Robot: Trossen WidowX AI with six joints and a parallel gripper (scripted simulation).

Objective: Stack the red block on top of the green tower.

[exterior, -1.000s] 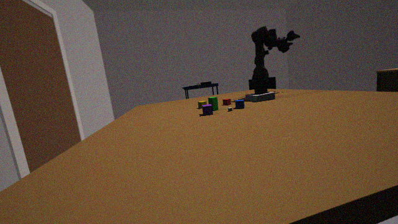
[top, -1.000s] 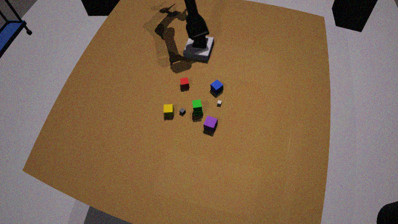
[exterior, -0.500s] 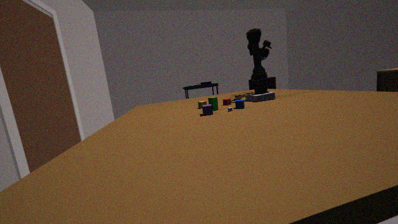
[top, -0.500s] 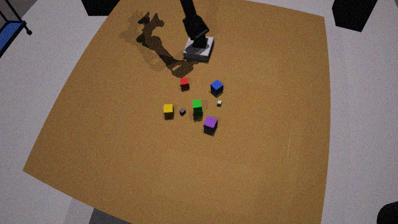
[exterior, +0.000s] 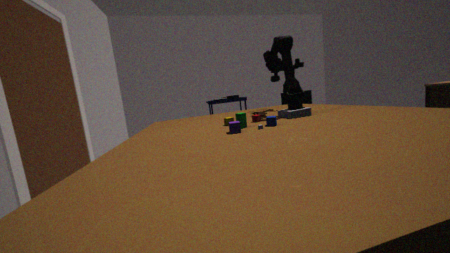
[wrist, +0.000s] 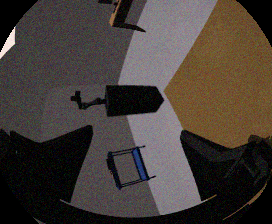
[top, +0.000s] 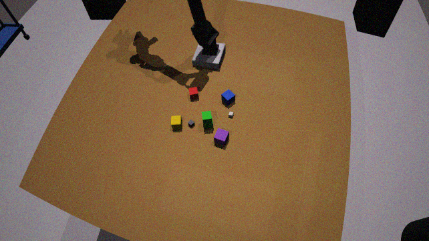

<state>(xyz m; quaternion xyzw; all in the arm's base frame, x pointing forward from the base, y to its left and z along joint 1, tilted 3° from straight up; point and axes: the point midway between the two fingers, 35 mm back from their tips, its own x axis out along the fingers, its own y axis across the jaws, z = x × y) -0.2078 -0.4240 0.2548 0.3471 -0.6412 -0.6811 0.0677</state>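
Now: gripper tip 450 mm short of the red block, 430 mm to the right of it and 260 mm above it. From my gripper tip the other things lie so: yellow cube (590 mm ahead, 400 mm to the left, 260 mm below); then small grey cube (580 mm ahead, 460 mm to the left, 270 mm below); then blue cube (570 mm to the left, 440 mm ahead, 260 mm below).
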